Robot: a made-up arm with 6 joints. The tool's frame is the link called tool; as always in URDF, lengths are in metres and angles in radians. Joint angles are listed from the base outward.
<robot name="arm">
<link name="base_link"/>
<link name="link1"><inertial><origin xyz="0.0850 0.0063 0.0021"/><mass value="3.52"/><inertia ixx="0.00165" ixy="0" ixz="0" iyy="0.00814" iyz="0" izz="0.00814"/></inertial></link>
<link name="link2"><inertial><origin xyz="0.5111 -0.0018 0.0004"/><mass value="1.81"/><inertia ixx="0.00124" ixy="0" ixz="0" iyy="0.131" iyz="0" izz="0.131"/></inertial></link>
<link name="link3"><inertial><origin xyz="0.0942 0.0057 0.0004"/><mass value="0.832"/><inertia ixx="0.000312" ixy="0" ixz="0" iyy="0.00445" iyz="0" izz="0.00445"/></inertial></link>
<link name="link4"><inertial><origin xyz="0.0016 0.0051 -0.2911"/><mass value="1.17"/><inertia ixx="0.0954" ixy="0" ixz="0" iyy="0.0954" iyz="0" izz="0.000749"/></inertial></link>
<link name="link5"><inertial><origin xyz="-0.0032 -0.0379 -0.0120"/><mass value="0.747"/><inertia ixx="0.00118" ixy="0" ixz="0" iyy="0.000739" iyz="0" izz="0.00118"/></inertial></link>
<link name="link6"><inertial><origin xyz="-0.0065 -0.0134 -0.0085"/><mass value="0.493"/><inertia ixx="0.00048" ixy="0" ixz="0" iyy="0.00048" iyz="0" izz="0.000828"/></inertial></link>
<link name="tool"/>
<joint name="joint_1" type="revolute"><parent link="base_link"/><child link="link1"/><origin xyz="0 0 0.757"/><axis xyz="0 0 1"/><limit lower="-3.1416" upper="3.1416"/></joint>
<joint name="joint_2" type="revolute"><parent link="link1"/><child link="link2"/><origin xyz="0.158 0 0" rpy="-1.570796 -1.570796 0"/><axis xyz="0 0 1"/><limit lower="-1.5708" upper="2.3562"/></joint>
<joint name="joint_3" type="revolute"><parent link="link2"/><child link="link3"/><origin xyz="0.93 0 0" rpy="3.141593 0 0"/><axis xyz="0 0 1"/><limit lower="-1.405" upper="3.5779"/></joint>
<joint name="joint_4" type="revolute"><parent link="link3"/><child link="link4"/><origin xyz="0.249 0 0" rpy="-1.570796 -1.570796 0"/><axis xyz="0 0 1"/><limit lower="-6.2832" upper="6.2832"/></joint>
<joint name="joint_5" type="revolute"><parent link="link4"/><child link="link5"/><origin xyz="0 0 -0.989" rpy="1.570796 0 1.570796"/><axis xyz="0 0 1"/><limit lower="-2.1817" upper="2.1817"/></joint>
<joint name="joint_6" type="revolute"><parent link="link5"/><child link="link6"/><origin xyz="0 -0.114 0" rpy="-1.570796 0 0"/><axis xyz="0 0 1"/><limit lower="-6.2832" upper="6.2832"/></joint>
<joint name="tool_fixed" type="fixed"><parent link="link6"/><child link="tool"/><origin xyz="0 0 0" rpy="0 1.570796 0"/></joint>
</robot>
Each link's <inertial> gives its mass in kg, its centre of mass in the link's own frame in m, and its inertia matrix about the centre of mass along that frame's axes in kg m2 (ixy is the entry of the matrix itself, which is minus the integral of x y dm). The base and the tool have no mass. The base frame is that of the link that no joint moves.
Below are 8 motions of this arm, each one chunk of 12 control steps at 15 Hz.
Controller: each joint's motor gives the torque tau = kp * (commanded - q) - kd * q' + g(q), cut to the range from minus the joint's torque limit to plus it. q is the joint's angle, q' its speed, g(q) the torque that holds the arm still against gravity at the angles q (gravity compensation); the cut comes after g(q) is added. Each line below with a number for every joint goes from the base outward.
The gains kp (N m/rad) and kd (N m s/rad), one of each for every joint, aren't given. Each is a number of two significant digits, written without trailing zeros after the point. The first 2 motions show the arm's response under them.
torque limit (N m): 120 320 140 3.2 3.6 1.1
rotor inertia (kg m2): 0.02 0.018 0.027 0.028 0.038 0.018
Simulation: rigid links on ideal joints. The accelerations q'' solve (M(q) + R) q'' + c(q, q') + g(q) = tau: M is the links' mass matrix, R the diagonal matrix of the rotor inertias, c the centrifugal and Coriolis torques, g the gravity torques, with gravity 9.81 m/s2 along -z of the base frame. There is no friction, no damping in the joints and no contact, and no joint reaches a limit. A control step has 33 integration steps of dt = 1/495 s. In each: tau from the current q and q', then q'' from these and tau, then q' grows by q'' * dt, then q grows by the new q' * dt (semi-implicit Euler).
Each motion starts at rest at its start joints. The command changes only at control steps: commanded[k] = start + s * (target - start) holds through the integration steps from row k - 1 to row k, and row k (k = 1, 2, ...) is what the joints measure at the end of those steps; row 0 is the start. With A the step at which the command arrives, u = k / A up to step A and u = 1 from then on. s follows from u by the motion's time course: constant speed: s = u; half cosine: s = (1 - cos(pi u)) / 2; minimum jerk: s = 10 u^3 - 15 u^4 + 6 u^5; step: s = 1 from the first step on.
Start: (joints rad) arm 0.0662 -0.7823 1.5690 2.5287 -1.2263 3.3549
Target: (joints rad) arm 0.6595 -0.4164 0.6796 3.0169 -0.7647 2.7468
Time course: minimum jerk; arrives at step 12
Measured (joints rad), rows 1 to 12:
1: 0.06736 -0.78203 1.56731 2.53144 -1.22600 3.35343
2: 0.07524 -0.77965 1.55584 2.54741 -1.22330 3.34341
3: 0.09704 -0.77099 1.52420 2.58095 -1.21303 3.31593
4: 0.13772 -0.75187 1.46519 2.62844 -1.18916 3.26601
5: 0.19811 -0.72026 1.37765 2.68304 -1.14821 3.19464
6: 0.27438 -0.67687 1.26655 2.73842 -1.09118 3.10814
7: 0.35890 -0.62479 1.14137 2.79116 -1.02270 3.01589
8: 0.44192 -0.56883 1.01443 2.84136 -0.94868 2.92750
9: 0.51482 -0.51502 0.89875 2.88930 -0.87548 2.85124
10: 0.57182 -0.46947 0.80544 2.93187 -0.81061 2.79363
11: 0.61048 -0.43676 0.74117 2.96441 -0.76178 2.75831
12: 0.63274 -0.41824 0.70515 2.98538 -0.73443 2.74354
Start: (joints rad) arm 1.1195 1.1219 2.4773 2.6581 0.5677 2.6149
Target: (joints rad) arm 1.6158 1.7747 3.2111 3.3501 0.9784 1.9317
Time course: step
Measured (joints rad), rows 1 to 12:
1: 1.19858 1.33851 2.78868 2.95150 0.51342 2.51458
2: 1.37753 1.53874 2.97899 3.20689 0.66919 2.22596
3: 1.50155 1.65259 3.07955 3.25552 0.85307 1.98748
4: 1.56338 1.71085 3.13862 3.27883 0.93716 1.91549
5: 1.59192 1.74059 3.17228 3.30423 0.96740 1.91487
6: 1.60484 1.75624 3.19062 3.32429 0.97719 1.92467
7: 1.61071 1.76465 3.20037 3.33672 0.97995 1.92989
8: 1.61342 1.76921 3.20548 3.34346 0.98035 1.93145
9: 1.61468 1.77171 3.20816 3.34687 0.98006 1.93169
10: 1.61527 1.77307 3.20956 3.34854 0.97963 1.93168
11: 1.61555 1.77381 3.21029 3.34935 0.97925 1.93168
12: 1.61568 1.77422 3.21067 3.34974 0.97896 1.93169
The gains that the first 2 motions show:
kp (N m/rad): 1700 1800 1100 20 18 8.4
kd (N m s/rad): 190 220 120 1.9 2.3 0.62
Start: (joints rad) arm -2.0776 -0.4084 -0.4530 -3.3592 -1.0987 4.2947
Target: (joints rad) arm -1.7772 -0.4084 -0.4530 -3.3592 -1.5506 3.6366
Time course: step
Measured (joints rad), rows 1 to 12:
1: -1.95547 -0.40721 -0.45398 -3.42060 -1.23658 4.13898
2: -1.87284 -0.40711 -0.45377 -3.36722 -1.37313 3.81933
3: -1.82844 -0.40774 -0.45322 -3.34736 -1.45351 3.66053
4: -1.80468 -0.40818 -0.45296 -3.34589 -1.49842 3.62769
5: -1.79196 -0.40839 -0.45289 -3.34937 -1.52294 3.63056
6: -1.78514 -0.40846 -0.45290 -3.35295 -1.53605 3.63512
7: -1.78147 -0.40846 -0.45293 -3.35550 -1.54296 3.63667
8: -1.77950 -0.40845 -0.45296 -3.35709 -1.54658 3.63681
9: -1.77844 -0.40843 -0.45298 -3.35803 -1.54848 3.63669
10: -1.77787 -0.40842 -0.45299 -3.35856 -1.54948 3.63662
11: -1.77756 -0.40841 -0.45300 -3.35885 -1.55000 3.63660
12: -1.77739 -0.40841 -0.45300 -3.35901 -1.55028 3.63660

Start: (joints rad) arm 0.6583 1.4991 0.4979 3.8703 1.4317 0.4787
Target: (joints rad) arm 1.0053 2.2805 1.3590 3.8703 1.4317 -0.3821
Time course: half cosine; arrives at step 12
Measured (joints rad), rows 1 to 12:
1: 0.65994 1.50389 0.50518 3.87241 1.43350 0.47211
2: 0.66693 1.52169 0.52989 3.87798 1.43744 0.44638
3: 0.68234 1.55734 0.57544 3.88446 1.44084 0.39478
4: 0.70712 1.61195 0.64136 3.88925 1.44192 0.31853
5: 0.74047 1.68366 0.72466 3.89133 1.44023 0.22292
6: 0.78041 1.76854 0.82049 3.89049 1.43624 0.11499
7: 0.82425 1.86129 0.92279 3.88681 1.43098 0.00261
8: 0.86884 1.95590 1.02484 3.88064 1.42573 -0.10616
9: 0.91085 2.04607 1.11990 3.87274 1.42164 -0.20369
10: 0.94711 2.12567 1.20167 3.86429 1.41948 -0.28339
11: 0.97502 2.18926 1.26474 3.85655 1.41936 -0.34014
12: 0.99277 2.23240 1.30492 3.85045 1.42077 -0.37043

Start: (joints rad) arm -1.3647 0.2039 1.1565 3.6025 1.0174 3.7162
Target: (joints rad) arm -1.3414 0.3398 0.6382 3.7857 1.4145 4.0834
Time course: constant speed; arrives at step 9
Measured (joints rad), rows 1 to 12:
1: -1.36361 0.20471 1.13419 3.62061 1.02772 3.73674
2: -1.36186 0.21266 1.09478 3.64022 1.05336 3.77353
3: -1.35970 0.22600 1.04521 3.65675 1.08882 3.81454
4: -1.35731 0.24184 0.99064 3.67223 1.12922 3.85573
5: -1.35481 0.25827 0.93402 3.68860 1.17176 3.89667
6: -1.35227 0.27446 0.87672 3.70645 1.21516 3.93750
7: -1.34970 0.29024 0.81925 3.72554 1.25892 3.97831
8: -1.34712 0.30570 0.76176 3.74537 1.30285 4.01910
9: -1.34454 0.32096 0.70426 3.76556 1.34687 4.05988
10: -1.34298 0.33485 0.66929 3.76532 1.37615 4.08205
11: -1.34209 0.34152 0.65146 3.76587 1.39205 4.08709
12: -1.34168 0.34315 0.64354 3.77084 1.40138 4.08615

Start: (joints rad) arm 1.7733 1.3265 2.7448 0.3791 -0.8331 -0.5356
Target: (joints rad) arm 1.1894 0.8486 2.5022 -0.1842 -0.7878 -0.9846
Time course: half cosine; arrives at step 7
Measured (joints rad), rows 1 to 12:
1: 1.76217 1.31806 2.73836 0.36076 -0.83556 -0.54810
2: 1.72172 1.28754 2.71774 0.30599 -0.84025 -0.59095
3: 1.64662 1.23036 2.68298 0.22174 -0.84232 -0.66469
4: 1.54351 1.15199 2.63891 0.12343 -0.83833 -0.75569
5: 1.42983 1.06444 2.59355 0.02696 -0.82678 -0.84581
6: 1.32897 0.98265 2.55584 -0.05554 -0.80826 -0.91863
7: 1.26105 0.92163 2.53294 -0.11311 -0.78629 -0.96178
8: 1.22575 0.88544 2.52179 -0.14746 -0.77081 -0.97841
9: 1.20809 0.86645 2.51486 -0.16707 -0.76734 -0.98297
10: 1.19908 0.85714 2.51010 -0.17660 -0.77068 -0.98402
11: 1.19442 0.85273 2.50691 -0.18079 -0.77575 -0.98428
12: 1.19201 0.85066 2.50490 -0.18258 -0.78013 -0.98439

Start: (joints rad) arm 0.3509 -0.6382 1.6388 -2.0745 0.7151 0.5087
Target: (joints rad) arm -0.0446 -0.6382 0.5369 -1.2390 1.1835 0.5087
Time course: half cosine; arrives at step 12
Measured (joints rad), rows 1 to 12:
1: 0.34813 -0.63930 1.63102 -2.06536 0.71809 0.50863
2: 0.33800 -0.64184 1.60295 -2.03597 0.72860 0.50843
3: 0.31816 -0.64438 1.54823 -1.98525 0.74888 0.50811
4: 0.28839 -0.64593 1.46611 -1.91573 0.77928 0.50763
5: 0.24998 -0.64616 1.36015 -1.83111 0.81855 0.50697
6: 0.20530 -0.64510 1.23648 -1.73607 0.86451 0.50615
7: 0.15739 -0.64296 1.10297 -1.63636 0.91480 0.50536
8: 0.10959 -0.64002 0.96842 -1.53851 0.96683 0.50484
9: 0.06511 -0.63671 0.84213 -1.44925 1.01771 0.50472
10: 0.02685 -0.63353 0.73269 -1.37469 1.06414 0.50496
11: -0.00276 -0.63088 0.64758 -1.31978 1.10275 0.50545
12: -0.02184 -0.62898 0.59264 -1.28792 1.13041 0.50601

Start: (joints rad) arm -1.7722 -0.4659 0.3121 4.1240 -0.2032 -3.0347
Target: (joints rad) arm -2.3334 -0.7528 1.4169 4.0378 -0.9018 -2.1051
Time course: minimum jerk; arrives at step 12
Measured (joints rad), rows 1 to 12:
1: -1.77349 -0.46602 0.31427 4.12389 -0.20366 -3.03274
2: -1.78193 -0.46738 0.32894 4.12299 -0.20774 -3.01891
3: -1.80384 -0.47341 0.36912 4.11994 -0.22269 -2.97933
4: -1.84285 -0.48768 0.44355 4.11356 -0.25545 -2.90555
5: -1.89873 -0.51207 0.55322 4.10319 -0.30894 -2.79851
6: -1.96773 -0.54632 0.69198 4.08867 -0.38196 -2.66727
7: -2.04377 -0.58827 0.84783 4.07067 -0.47103 -2.52551
8: -2.11979 -0.63410 1.00528 4.05123 -0.57090 -2.38831
9: -2.18885 -0.67866 1.14786 4.03370 -0.67378 -2.26973
10: -2.24518 -0.71644 1.26199 4.02158 -0.76882 -2.18074
11: -2.28519 -0.74325 1.33996 4.01657 -0.84410 -2.12676
12: -2.30901 -0.75769 1.38339 4.01769 -0.89131 -2.10431

